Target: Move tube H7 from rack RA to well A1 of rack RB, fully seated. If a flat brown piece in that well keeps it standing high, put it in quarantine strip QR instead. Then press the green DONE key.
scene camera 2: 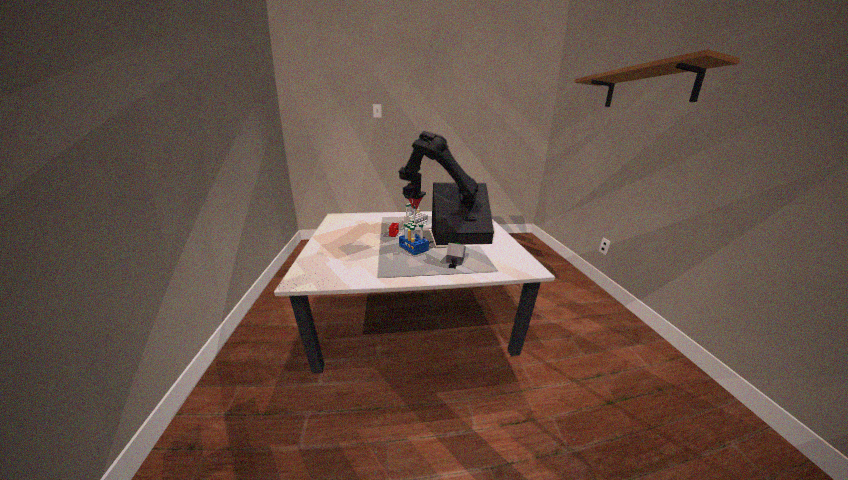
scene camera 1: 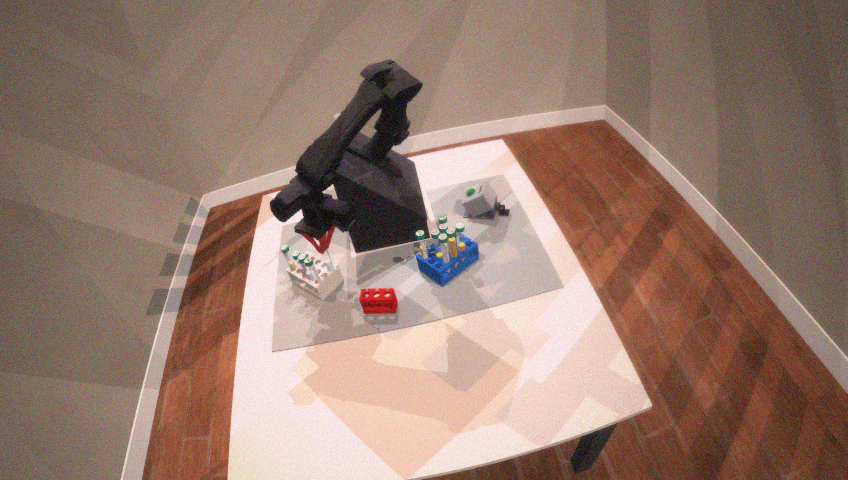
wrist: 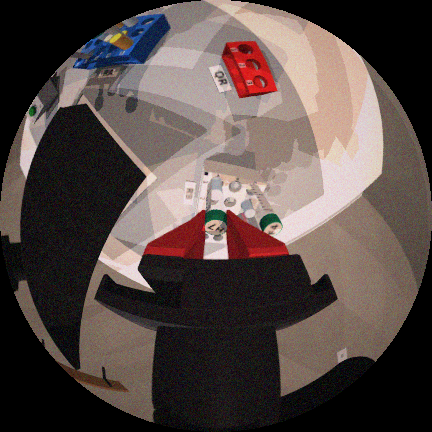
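Where they show: gripper, fingertip midpoint: (scene camera 2: 414,208) (scene camera 1: 323,250) (wrist: 215,215); arm's base at its link origin: (scene camera 2: 467,202) (scene camera 1: 371,156) (wrist: 38,258).
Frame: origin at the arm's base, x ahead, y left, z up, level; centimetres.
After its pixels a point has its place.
My gripper (scene camera 1: 321,249) {y -15.0, x 26.5, z -7.5 cm} (scene camera 2: 415,206) {y -15.0, x 26.5, z -7.5 cm} (wrist: 215,215) {y -15.0, x 26.5, z -7.5 cm} is shut on tube H7 (wrist: 216,228) {y -15.2, x 26.4, z -6.0 cm}, by its green cap end. The tube stands about upright over the white rack RB (scene camera 1: 311,289) {y -21.6, x 29.3, z -17.1 cm} (wrist: 235,170) {y -15.9, x 30.0, z -15.7 cm}; in the wrist view its clear lower part reaches to the row of wells beside the RB label. I cannot tell whether its tip is inside a well, and no brown piece can be made out. Blue rack RA (scene camera 1: 443,275) {y 12.3, x 33.7, z -17.2 cm} (scene camera 2: 414,245) {y 21.9, x 29.3, z -13.5 cm} (wrist: 152,42) {y 8.9, x 32.2, z -17.2 cm} holds several tubes. The red strip QR (scene camera 1: 379,303) {y -4.0, x 38.3, z -17.3 cm} (scene camera 2: 393,230) {y -0.1, x 39.0, z -14.8 cm} (wrist: 244,75) {y -5.0, x 37.0, z -13.4 cm} has three holes. The green DONE key (scene camera 1: 470,192) {y 24.7, x 10.8, z -11.5 cm} (wrist: 32,111) is on a grey box.
Several green-capped tubes stand in rack RB; one cap (wrist: 271,223) {y -17.7, x 30.8, z -5.9 cm} is close to my right finger in the wrist view. The grey box (scene camera 1: 480,203) {y 26.5, x 14.6, z -12.9 cm} (scene camera 2: 456,252) {y 30.6, x 11.8, z -13.2 cm} stands beyond RA. The black robot base (scene camera 1: 386,208) {y 1.9, x 17.4, z -6.1 cm} (scene camera 2: 462,217) {y 5.9, x 3.6, z -6.0 cm} stands beside the grey mat (scene camera 1: 517,261) {y 31.2, x 33.5, z -18.4 cm} (scene camera 2: 398,267) {y 32.7, x 36.7, z -18.4 cm}.
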